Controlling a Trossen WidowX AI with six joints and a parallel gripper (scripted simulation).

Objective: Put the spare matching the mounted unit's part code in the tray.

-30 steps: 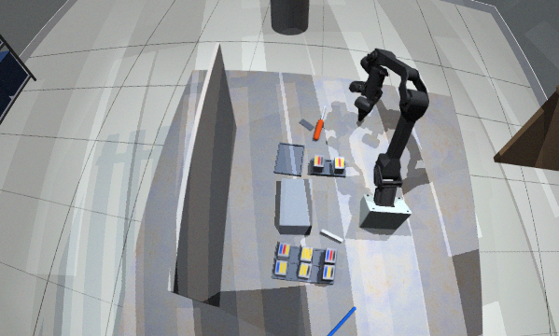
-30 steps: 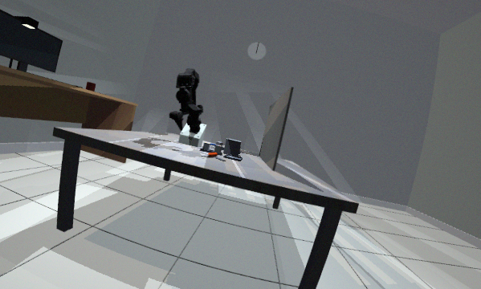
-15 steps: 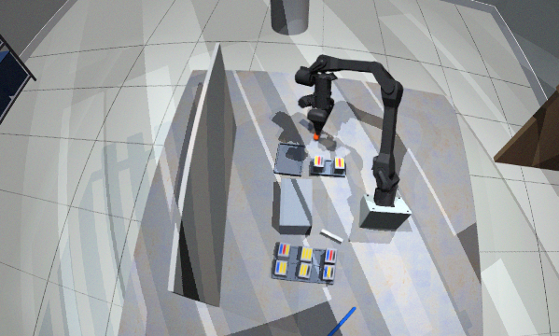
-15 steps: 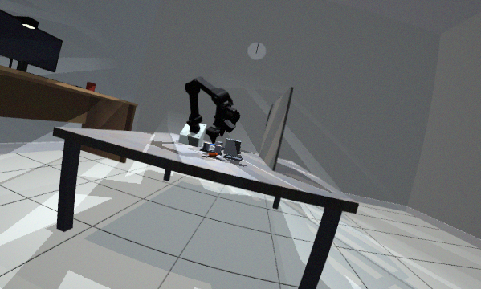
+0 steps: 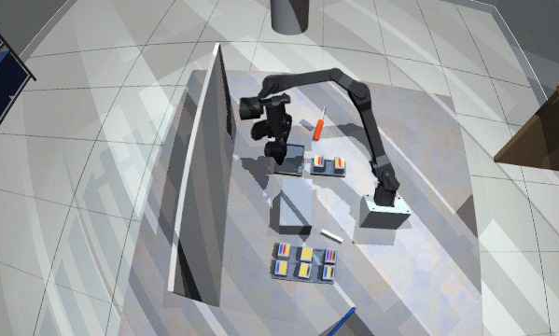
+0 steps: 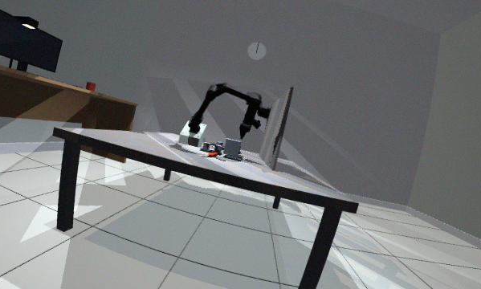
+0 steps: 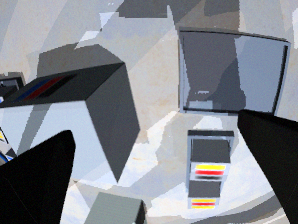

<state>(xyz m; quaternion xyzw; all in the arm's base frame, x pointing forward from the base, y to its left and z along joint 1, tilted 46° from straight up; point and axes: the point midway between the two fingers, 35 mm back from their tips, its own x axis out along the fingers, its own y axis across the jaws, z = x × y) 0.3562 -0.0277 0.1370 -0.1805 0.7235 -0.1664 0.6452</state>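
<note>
The grey spare block is 20 cm behind my gripper tip, 29 cm to the left of it and 9 cm below it. Also, from my gripper tip: mounted unit: 7 cm behind, 15 cm to the left, 8 cm below; then flat grey tray: 2 cm behind, 7 cm to the right, 13 cm below; then blue pen: 28 cm behind, 50 cm to the left, 13 cm below.
</note>
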